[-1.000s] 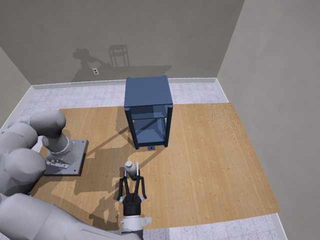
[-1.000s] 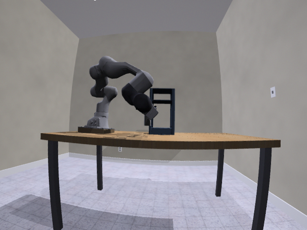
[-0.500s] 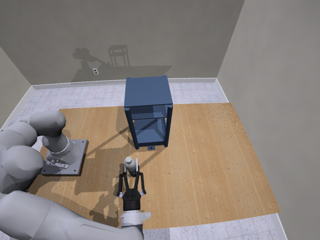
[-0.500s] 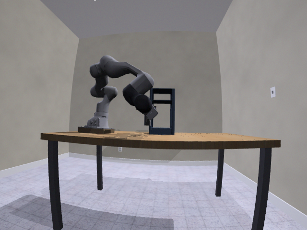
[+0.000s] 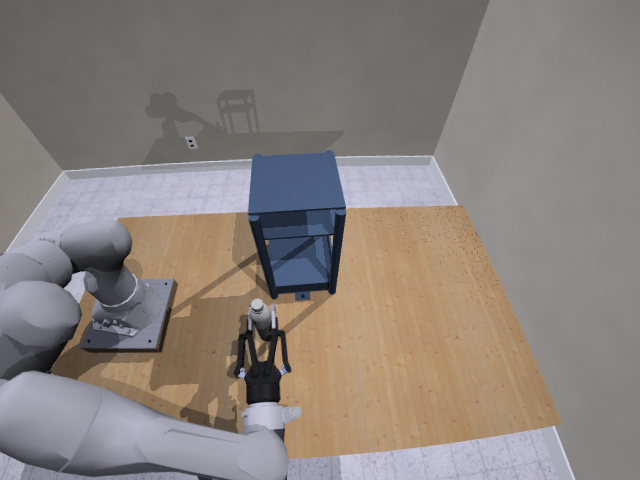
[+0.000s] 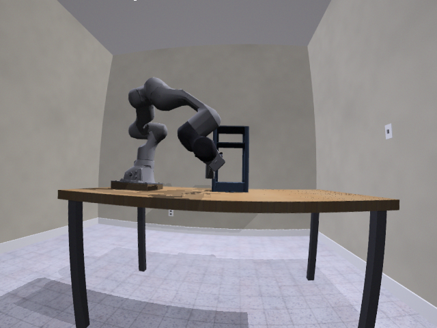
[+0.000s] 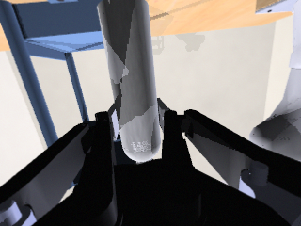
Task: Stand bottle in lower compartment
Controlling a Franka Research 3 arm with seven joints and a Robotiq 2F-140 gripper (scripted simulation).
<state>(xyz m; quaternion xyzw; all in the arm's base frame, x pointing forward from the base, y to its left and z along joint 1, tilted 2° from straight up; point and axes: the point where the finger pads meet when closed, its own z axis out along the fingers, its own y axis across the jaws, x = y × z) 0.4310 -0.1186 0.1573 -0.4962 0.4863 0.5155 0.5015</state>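
Now: the blue shelving unit 270 mm to the left of my hand, 110 mm ahead of it and 10 mm above it.
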